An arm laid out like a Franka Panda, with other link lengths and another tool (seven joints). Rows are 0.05 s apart.
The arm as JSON. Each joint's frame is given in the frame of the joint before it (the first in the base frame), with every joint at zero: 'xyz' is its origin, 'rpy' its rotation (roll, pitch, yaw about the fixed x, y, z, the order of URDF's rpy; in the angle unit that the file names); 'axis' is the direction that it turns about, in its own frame. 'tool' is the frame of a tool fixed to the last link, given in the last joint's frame.
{
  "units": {
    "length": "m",
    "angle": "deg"
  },
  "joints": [
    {
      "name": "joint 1",
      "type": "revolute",
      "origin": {
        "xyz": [
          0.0,
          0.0,
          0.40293
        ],
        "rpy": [
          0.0,
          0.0,
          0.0
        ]
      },
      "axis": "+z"
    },
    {
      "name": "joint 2",
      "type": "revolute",
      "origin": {
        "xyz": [
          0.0,
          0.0,
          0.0
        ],
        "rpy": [
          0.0,
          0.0,
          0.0
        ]
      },
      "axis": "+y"
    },
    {
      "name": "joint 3",
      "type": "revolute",
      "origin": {
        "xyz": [
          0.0,
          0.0,
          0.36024
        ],
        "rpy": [
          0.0,
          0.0,
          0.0
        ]
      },
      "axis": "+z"
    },
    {
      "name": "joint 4",
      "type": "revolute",
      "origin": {
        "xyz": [
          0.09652,
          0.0,
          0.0
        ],
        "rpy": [
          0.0,
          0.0,
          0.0
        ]
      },
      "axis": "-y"
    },
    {
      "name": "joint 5",
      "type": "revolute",
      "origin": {
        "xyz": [
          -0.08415,
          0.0,
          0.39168
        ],
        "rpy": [
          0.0,
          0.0,
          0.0
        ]
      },
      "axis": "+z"
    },
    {
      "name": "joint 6",
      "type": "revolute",
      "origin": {
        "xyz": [
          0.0,
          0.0,
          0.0
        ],
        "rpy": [
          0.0,
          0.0,
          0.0
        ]
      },
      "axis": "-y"
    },
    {
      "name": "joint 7",
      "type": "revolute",
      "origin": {
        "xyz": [
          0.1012,
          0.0,
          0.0
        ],
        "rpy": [
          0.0,
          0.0,
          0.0
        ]
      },
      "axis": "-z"
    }
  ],
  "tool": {
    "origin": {
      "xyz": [
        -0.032,
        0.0,
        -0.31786
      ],
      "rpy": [
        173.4,
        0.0,
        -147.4
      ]
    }
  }
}
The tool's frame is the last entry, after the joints.
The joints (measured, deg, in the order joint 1, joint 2, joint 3, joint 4, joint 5, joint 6, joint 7), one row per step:
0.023 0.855 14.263 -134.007 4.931 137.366 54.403
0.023 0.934 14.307 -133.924 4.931 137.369 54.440
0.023 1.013 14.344 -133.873 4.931 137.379 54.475
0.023 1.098 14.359 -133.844 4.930 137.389 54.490
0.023 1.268 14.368 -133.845 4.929 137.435 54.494
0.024 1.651 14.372 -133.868 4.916 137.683 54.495
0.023 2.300 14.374 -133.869 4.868 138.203 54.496
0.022 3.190 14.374 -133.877 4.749 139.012 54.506
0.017 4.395 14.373 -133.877 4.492 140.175 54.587
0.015 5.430 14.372 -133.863 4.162 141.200 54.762
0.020 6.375 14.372 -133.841 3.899 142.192 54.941
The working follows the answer.
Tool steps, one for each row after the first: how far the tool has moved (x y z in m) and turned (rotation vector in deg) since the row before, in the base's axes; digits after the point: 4 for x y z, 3 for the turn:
0.0004 0.0006 -0.0001 0.023 -0.002 0.007
0.0002 0.0005 -0.0003 0.016 0.022 0.001
0.0000 0.0002 -0.0005 0.009 0.048 0.000
-0.0003 0.0001 -0.0014 0.008 0.126 0.003
0.0000 0.0002 -0.0032 0.032 0.160 -0.003
0.0008 0.0004 -0.0050 0.065 0.132 -0.001
0.0015 0.0004 -0.0068 0.071 0.085 0.019
0.0024 0.0004 -0.0091 0.054 0.026 0.021
0.0022 0.0003 -0.0077 -0.007 -0.028 -0.003
0.0022 0.0005 -0.0069 0.038 -0.080 -0.044

Tool pose at each row, in the base's axes (x y z in m, rotation vector in deg; rounded; the steps above come from the unrounded poses):
0.5109 0.1712 0.2335 17.038 176.481 16.763
0.5113 0.1718 0.2334 17.028 176.480 16.799
0.5115 0.1722 0.2331 17.032 176.501 16.823
0.5115 0.1725 0.2326 17.044 176.548 16.834
0.5112 0.1726 0.2311 17.070 176.672 16.839
0.5111 0.1728 0.2280 17.115 176.827 16.880
0.5120 0.1731 0.2230 17.150 176.952 16.973
0.5134 0.1735 0.2162 17.143 177.036 17.079
0.5158 0.1740 0.2072 17.119 177.064 17.163
0.5180 0.1742 0.1994 17.116 177.036 17.153
0.5202 0.1747 0.1925 17.166 176.945 17.215

